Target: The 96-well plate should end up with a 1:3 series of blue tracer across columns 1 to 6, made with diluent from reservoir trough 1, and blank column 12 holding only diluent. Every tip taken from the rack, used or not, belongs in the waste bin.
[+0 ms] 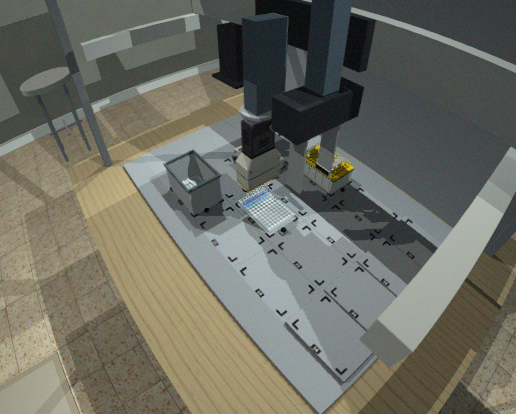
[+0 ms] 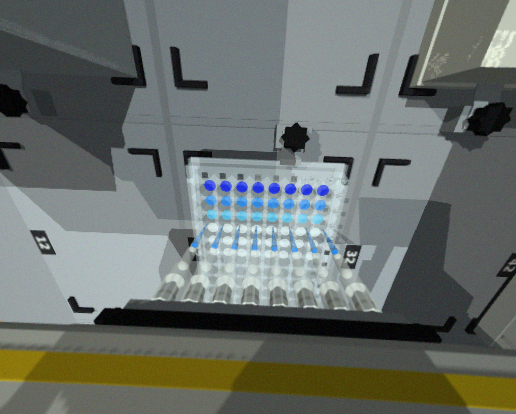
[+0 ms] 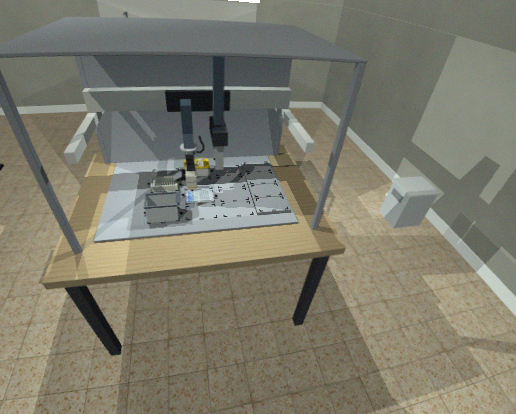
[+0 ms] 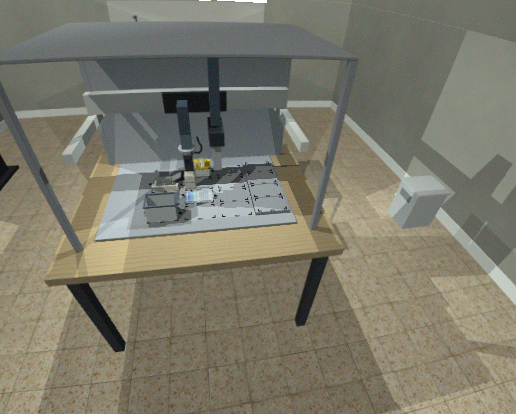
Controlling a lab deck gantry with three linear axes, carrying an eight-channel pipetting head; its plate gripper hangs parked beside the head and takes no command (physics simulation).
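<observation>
The 96-well plate [image 1: 272, 215] [image 2: 250, 167] [image 3: 201, 196] [image 4: 201, 195] has three coloured columns at one end: dark blue, mid blue, pale cyan. The wells beyond look clear; the far columns are obscured by the pipetting head [image 1: 257, 170] [image 3: 190, 177] [image 4: 188, 178]. Its row of tips [image 2: 265, 240] has blue liquid in the lower ends, by the fourth column; their height is unclear. The waste bin [image 1: 205, 195] [image 3: 162, 212] [image 4: 161, 212] holds some white tips. The yellow tip rack [image 1: 327, 182] is partly emptied. The reservoir [image 3: 164, 186] [image 4: 165, 185] stands behind the bin. The parked gripper [image 1: 313, 167] is open and empty.
The grey deck [image 1: 220, 275] [image 3: 125, 227] lies on a wooden table [image 1: 150, 310] [image 3: 200, 257]. A black clamp knob [image 2: 295, 137] sits beside the plate. The parked gripper's dark body [image 1: 317, 112] [image 3: 218, 132] hangs close beside the head, near the tip rack.
</observation>
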